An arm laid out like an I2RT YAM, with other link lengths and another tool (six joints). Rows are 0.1 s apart.
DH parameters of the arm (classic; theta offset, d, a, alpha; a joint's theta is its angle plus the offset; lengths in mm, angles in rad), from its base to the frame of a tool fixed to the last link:
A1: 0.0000 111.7 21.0 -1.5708
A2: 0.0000 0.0 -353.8 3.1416
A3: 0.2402 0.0 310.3 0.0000
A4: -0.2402 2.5 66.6 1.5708
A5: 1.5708 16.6 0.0 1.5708
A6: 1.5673 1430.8 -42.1 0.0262
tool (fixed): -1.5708 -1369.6 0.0 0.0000
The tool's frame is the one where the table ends.
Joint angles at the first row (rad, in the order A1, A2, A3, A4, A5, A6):
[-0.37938, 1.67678, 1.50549, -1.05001, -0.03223, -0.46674]
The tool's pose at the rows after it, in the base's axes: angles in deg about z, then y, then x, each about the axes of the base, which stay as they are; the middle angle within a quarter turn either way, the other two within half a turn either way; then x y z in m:
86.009 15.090 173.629 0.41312 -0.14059 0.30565
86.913 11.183 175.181 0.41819 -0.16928 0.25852
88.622 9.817 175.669 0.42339 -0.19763 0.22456
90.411 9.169 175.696 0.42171 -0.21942 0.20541
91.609 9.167 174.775 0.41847 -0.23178 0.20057
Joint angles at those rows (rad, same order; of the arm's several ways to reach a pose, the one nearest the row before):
[-0.44767, 1.76489, 1.42119, -0.95541, -0.03873, -0.52663]
[-0.50220, 1.85722, 1.39258, -0.90886, -0.04330, -0.55904]
[-0.55141, 1.93770, 1.39180, -0.85394, -0.04787, -0.57659]
[-0.59300, 1.98196, 1.39181, -0.82073, -0.04940, -0.58651]
[-0.61741, 1.99226, 1.39180, -0.80204, -0.04063, -0.59186]

